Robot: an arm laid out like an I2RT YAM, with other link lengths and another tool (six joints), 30 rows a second.
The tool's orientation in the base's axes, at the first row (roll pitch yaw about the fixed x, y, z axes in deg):
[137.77, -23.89, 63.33]
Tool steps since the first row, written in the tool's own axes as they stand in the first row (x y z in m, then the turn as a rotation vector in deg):
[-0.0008, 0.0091, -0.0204, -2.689, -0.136, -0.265]
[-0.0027, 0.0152, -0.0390, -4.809, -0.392, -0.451]
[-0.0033, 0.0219, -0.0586, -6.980, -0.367, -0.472]
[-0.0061, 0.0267, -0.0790, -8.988, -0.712, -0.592]
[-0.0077, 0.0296, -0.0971, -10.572, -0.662, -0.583]
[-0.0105, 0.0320, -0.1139, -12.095, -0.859, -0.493]
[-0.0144, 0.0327, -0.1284, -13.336, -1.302, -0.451]
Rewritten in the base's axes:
[-0.0104, -0.0052, 0.0191, -1.372, -2.110, -0.993]
[-0.0216, -0.0096, 0.0347, -2.517, -3.688, -1.883]
[-0.0326, -0.0133, 0.0518, -3.410, -5.476, -2.733]
[-0.0462, -0.0177, 0.0674, -4.508, -6.914, -3.677]
[-0.0586, -0.0201, 0.0808, -5.124, -8.237, -4.294]
[-0.0708, -0.0232, 0.0925, -5.790, -9.371, -5.092]
[-0.0827, -0.0263, 0.1012, -6.507, -10.132, -5.896]

